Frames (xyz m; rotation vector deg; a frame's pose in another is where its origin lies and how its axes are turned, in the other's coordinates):
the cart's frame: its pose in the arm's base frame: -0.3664 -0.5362 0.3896 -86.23 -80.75 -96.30
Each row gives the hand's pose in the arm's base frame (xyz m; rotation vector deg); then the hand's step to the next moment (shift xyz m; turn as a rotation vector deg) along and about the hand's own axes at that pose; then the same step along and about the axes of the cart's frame.
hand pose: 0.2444 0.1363 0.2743 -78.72 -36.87 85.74
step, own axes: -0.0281 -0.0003 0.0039 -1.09 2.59 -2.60
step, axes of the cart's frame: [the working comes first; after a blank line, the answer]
step, axes of the arm's base frame: -0.0066 -0.0241 0.0134 1.58 -2.56 -2.36

0.0076 0.0079 -0.0262 -3.32 1.40 -1.30
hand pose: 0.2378 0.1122 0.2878 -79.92 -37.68 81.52
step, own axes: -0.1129 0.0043 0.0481 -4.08 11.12 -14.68
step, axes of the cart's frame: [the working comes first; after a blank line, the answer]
step, axes of the arm's base frame: -0.0650 -0.0908 0.0511 10.23 -11.37 -11.04

0.0406 -0.0045 -0.1158 -16.15 8.76 -4.29
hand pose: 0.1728 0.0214 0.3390 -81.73 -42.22 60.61
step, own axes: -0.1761 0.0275 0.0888 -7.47 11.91 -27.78
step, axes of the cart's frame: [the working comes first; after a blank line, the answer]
step, axes of the arm's base frame: -0.1540 -0.1257 0.0119 20.69 -19.94 -11.99

0.0202 -0.0829 -0.1799 -22.31 20.44 -7.34
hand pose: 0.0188 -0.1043 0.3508 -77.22 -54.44 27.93
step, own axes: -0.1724 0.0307 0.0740 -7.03 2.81 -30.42
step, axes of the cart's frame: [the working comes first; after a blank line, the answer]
step, axes of the arm's base frame: -0.1487 -0.0838 -0.0837 21.08 -23.01 -3.03

-0.0578 -0.1286 -0.1275 -15.02 25.17 -11.11
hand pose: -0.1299 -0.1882 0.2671 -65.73 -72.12 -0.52
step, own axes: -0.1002 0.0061 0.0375 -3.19 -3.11 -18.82
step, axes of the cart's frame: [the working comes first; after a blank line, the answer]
step, axes of the arm's base frame: -0.0621 -0.0278 -0.0828 10.72 -15.94 2.19

-0.0662 -0.0740 -0.0404 -5.36 15.70 -9.94
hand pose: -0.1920 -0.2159 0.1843 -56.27 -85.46 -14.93
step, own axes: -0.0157 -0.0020 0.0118 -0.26 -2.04 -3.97
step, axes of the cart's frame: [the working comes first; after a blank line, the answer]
step, axes of the arm's base frame: -0.0118 0.0003 -0.0158 1.36 -4.04 1.36

-0.0111 -0.0161 -0.0027 -0.23 3.11 -3.21
